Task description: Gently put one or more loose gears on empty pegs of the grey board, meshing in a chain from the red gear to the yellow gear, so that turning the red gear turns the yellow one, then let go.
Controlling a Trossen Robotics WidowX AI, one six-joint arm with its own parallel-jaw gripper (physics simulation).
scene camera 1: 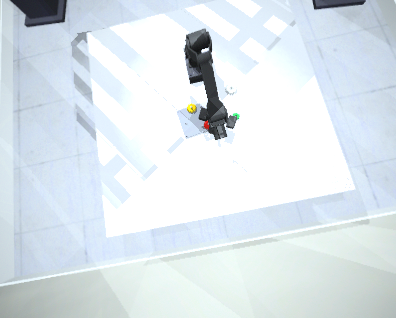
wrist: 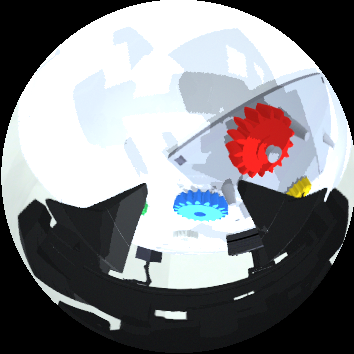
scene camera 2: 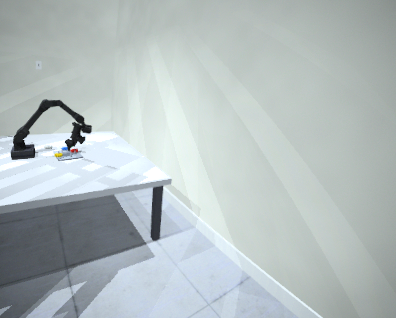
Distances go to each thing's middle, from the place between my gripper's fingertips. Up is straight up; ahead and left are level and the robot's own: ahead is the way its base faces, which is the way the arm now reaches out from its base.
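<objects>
From the blue gear (wrist: 206,206), my hand is 4 cm past it and 1 cm to the right of it. Then there's the grey board (wrist: 203,158), which sits 11 cm to the right of my hand, 2 cm behind it and 1 cm below it. Going by their middles, that grey board is the farthest from my hand of the things named here. The red gear (wrist: 264,125) is 3 cm ahead of my hand and 6 cm to the right of it.
</objects>
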